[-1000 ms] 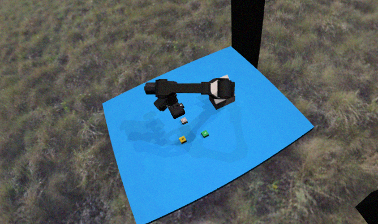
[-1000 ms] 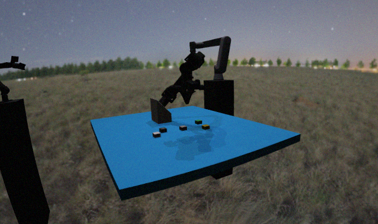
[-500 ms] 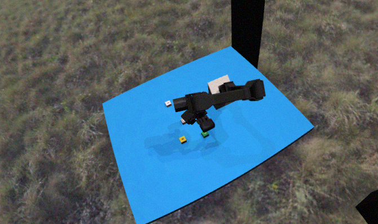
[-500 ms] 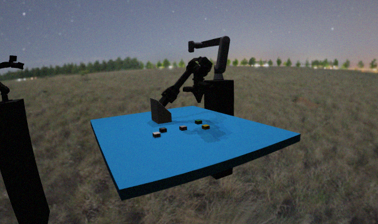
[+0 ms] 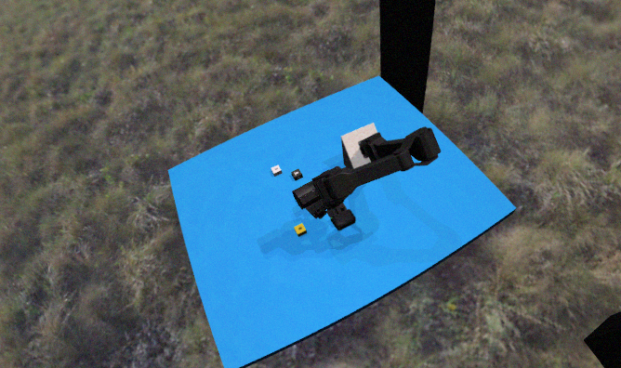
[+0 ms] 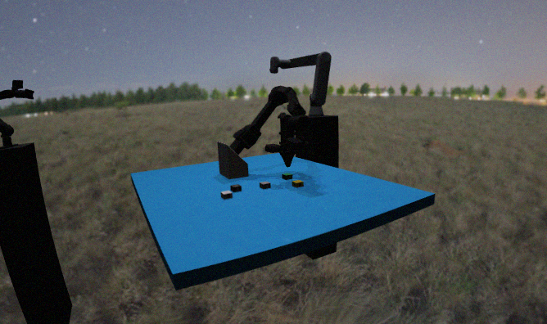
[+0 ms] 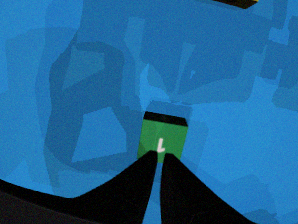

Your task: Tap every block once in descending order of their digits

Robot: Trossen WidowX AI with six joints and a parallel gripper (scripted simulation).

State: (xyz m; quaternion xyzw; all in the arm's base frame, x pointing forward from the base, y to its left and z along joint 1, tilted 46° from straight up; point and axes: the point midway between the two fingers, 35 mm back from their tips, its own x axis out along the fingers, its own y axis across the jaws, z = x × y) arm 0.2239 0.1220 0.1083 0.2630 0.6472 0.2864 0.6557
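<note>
Now: gripper tip 1 cm past the green block and 4 cm above it. Round my gripper tip: yellow block 12 cm ahead, 3 cm to the right, 4 cm below; then black block 4 cm ahead, 25 cm to the right, 4 cm below; then grey block 6 cm ahead, 14 cm to the right, 4 cm below.
</note>
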